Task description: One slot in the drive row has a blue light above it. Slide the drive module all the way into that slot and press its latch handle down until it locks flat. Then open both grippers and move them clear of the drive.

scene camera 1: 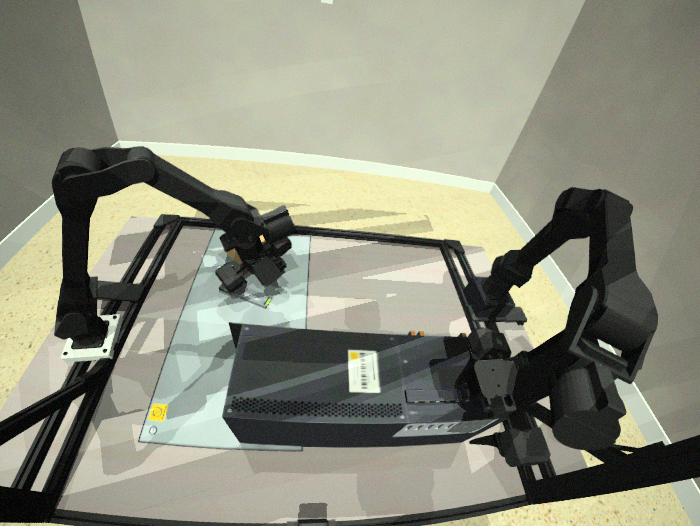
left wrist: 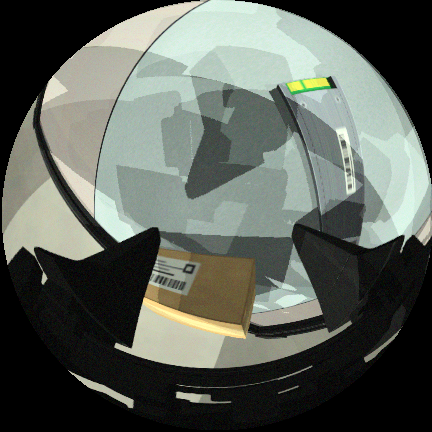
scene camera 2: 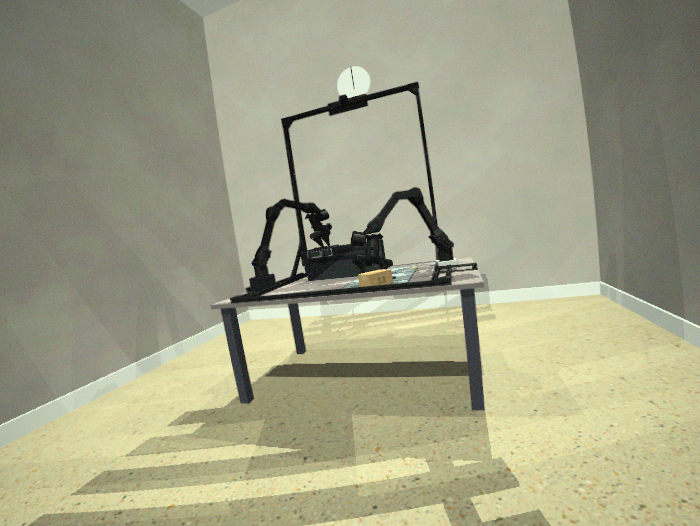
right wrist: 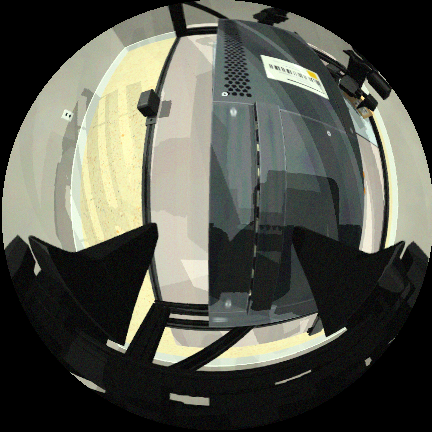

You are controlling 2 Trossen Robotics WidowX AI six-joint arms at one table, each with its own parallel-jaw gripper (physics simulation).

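Frame: origin at the left arm's base, x ahead, y left, z up, level; metres.
Seen in the pictures: left gripper, between the fingertips: (left wrist: pixel 228 232) (right wrist: pixel 345 98); right gripper, between the fingertips: (scene camera 1: pixel 463 412) (right wrist: pixel 227 231); left arm's base, origin of its link: (scene camera 1: pixel 91 334) (scene camera 2: pixel 446 259); right arm's base, origin of its link: (scene camera 1: pixel 494 290) (scene camera 2: pixel 261 276).
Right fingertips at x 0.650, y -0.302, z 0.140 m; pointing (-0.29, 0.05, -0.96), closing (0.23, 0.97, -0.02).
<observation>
Offsets run from my right fingertips to a thing's top centre. Level surfaces: height alone.
The silver drive module {0.415 m left, 0.317 m back, 0.167 m down} (scene camera 1: pixel 268 302) (left wrist: pixel 330 145) lies flat on the pale blue mat {0.176 m down} (scene camera 1: pixel 186 361) (left wrist: pixel 240 30), its green-yellow connector end at the top in the left wrist view. Its other end, with the latch handle, is hidden behind a finger there. My left gripper (scene camera 1: pixel 248 281) (scene camera 2: pixel 374 263) (left wrist: pixel 228 232) is open and empty above the mat, with the module off toward its right finger in the left wrist view. The dark drive chassis {0.090 m left, 0.113 m back, 0.003 m down} (scene camera 1: pixel 305 361) (scene camera 2: pixel 333 268) (right wrist: pixel 305 150) stands on the table. My right gripper (scene camera 2: pixel 321 243) (right wrist: pixel 227 231) is open and empty above its front end. I cannot make out a blue light.
A brown cardboard box {0.566 m left, 0.299 m back, 0.117 m down} (scene camera 2: pixel 375 277) (left wrist: pixel 220 285) stands on the table near the left gripper, at the far edge in scene camera 1. Black frame rails (scene camera 1: pixel 373 235) run around the table. The chassis covers part of the mat.
</observation>
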